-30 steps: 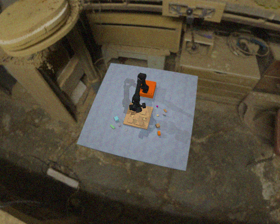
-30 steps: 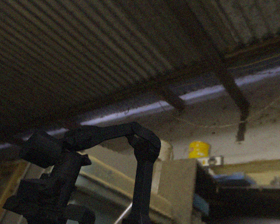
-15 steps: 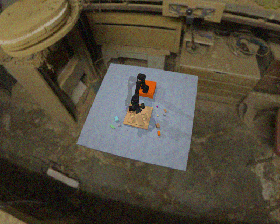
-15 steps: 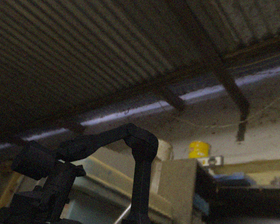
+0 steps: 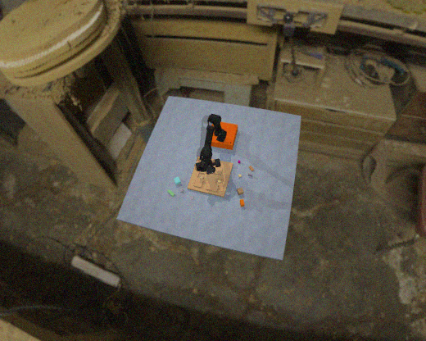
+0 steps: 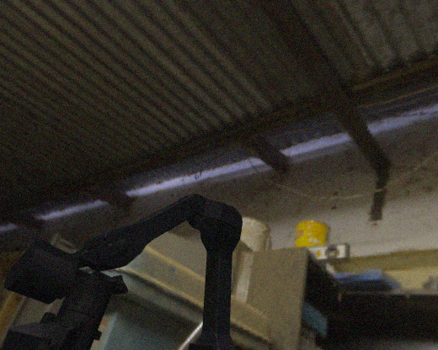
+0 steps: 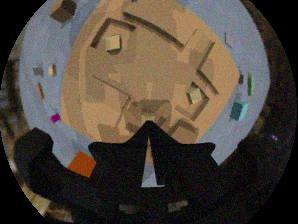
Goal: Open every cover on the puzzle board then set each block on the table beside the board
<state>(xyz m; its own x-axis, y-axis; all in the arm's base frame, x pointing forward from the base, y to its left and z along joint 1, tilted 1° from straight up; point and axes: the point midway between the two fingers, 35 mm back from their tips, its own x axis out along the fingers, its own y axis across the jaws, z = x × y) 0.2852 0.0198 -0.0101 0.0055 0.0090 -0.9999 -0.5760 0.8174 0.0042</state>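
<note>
My gripper tip is 5 cm short of the tan puzzle board, 1 cm to the right of it and 1 cm above it. Round my gripper tip: magenta piece 19 cm to the left, 17 cm behind, 2 cm below; then brown block 29 cm to the left, 7 cm ahead, 1 cm below; then cyan block 20 cm to the right, 18 cm ahead, 1 cm below.
</note>
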